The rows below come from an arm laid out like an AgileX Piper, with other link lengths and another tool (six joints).
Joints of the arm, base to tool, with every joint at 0 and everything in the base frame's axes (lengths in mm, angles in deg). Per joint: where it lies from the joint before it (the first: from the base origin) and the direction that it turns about. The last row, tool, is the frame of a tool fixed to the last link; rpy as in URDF.
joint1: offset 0 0 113.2 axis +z
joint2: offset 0 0 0 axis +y
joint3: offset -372.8 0 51 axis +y
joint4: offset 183.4 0 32.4 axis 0.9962 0 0.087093
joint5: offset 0 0 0 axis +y
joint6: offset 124.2 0 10.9 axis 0.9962 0 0.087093
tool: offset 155 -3 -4.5 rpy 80.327 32.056 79.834
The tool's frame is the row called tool.
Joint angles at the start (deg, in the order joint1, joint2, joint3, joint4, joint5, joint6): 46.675 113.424 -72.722 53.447 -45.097 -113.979
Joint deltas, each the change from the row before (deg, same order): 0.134 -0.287 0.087 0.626 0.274 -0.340; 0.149 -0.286 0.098 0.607 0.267 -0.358; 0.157 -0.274 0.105 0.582 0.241 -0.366; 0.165 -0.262 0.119 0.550 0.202 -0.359; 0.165 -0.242 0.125 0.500 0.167 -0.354; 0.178 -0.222 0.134 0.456 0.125 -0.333; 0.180 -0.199 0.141 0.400 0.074 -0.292; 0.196 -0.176 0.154 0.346 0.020 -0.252
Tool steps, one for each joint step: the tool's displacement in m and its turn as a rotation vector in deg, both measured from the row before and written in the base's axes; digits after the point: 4 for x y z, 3 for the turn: -0.0016 -0.0004 -0.0001 0.133 0.368 -0.026; -0.0017 -0.0003 -0.0002 0.099 0.357 0.002; -0.0017 -0.0002 -0.0002 0.067 0.335 0.013; -0.0018 -0.0001 -0.0002 0.042 0.307 0.017; -0.0017 -0.0001 -0.0002 0.004 0.271 0.025; -0.0017 0.0001 -0.0002 -0.017 0.238 0.036; -0.0016 0.0001 -0.0002 -0.026 0.197 0.033; -0.0016 0.0002 -0.0002 -0.040 0.158 0.039
